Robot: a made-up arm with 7 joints.
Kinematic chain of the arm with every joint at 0, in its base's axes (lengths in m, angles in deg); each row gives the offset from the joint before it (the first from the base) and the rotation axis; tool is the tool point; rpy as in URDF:
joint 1: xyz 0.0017 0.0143 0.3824 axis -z
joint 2: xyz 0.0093 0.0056 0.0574 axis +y
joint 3: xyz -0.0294 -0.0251 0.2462 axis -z
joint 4: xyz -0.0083 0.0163 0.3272 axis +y
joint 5: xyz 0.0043 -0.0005 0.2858 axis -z
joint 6: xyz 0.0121 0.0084 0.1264 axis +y
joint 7: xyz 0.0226 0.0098 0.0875 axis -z
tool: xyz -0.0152 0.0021 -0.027 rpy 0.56 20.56 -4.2
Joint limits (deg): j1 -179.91..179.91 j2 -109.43..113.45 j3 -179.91..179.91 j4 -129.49..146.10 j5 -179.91..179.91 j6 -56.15..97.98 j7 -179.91..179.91
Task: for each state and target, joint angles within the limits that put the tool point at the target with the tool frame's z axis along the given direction. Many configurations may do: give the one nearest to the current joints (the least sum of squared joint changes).
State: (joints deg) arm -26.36 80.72 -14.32 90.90 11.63 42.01 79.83
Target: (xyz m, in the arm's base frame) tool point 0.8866 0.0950 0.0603 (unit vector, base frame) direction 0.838 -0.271 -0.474
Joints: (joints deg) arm -8.39 95.22 10.22 38.43 25.48 2.58 91.59
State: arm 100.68 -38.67 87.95 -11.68 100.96 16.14 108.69
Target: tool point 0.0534 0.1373 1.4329 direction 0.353 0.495 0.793
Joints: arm 91.65 -1.61 82.92 -11.81 96.69 46.03 145.34
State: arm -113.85 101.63 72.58 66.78 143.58 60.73 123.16
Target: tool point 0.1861 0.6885 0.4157 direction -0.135 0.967 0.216
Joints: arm -108.76 97.45 85.12 95.34 141.12 95.85 111.93
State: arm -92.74 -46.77 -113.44 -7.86 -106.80 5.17 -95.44
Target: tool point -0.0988 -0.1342 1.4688 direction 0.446 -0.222 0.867
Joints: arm -61.15 -8.62 -71.19 5.02 -68.25 -32.59 -88.19
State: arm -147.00 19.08 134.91 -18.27 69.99 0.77 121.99
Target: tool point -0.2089 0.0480 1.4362 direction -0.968 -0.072 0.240
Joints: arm -144.89 0.13 141.42 -30.75 24.94 -32.41 111.59
